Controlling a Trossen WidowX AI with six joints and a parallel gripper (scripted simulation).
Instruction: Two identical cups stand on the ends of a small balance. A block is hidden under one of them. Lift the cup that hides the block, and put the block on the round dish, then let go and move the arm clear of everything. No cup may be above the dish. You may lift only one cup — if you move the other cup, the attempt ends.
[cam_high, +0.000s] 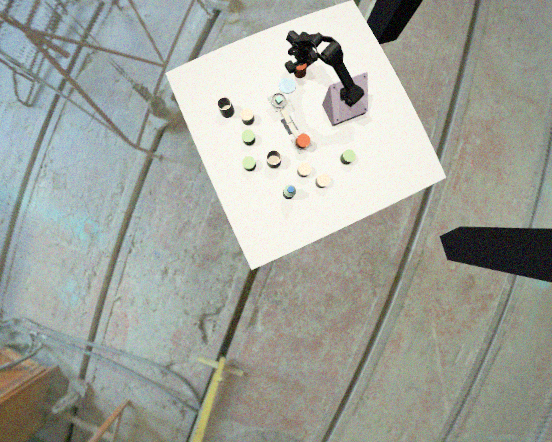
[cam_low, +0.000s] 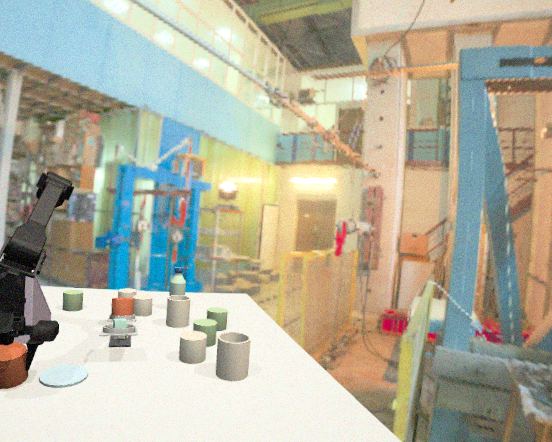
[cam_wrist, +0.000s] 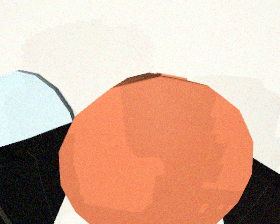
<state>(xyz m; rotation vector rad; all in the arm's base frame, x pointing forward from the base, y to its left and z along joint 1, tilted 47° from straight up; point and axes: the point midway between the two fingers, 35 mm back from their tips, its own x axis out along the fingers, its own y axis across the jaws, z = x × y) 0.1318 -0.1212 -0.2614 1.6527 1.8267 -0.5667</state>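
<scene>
The orange cup is 20 mm to the right of my gripper tip and 10 mm above it. From my gripper tip the other things lie so: pale blue round dish 100 mm ahead, 50 mm to the left, 30 mm below; blue-topped cylinder 330 mm ahead, 650 mm to the left, 80 mm above; teal block 200 mm ahead, 160 mm to the left, 50 mm above.
</scene>
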